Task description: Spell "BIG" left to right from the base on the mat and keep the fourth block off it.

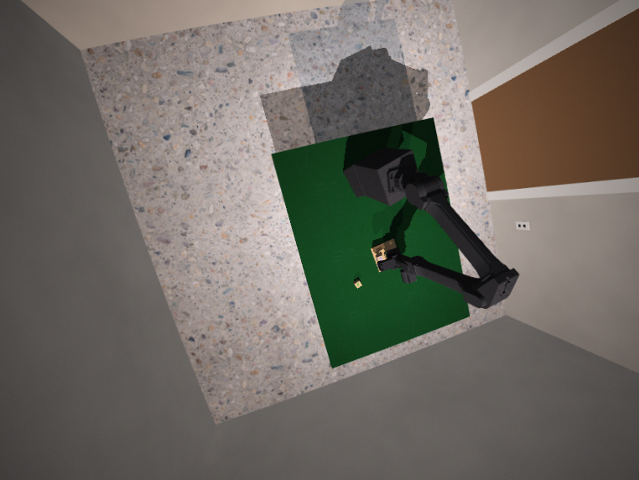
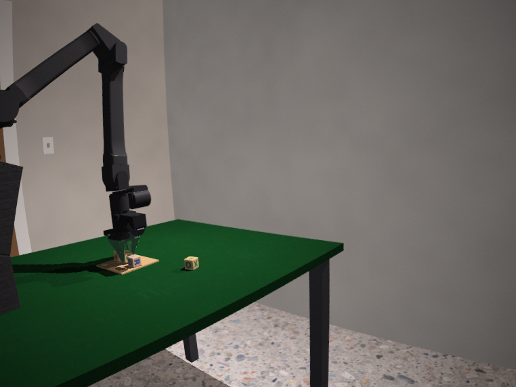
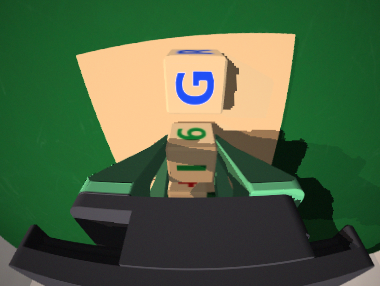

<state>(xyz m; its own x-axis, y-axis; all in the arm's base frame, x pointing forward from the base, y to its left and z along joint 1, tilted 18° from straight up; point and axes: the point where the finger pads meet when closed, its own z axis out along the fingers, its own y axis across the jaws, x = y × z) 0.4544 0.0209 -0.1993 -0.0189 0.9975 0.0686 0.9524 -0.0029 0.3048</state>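
The I block lies right at my hand. The rest, counted from my hand: tan mat: 20 mm below; then B block: 50 mm to the left.
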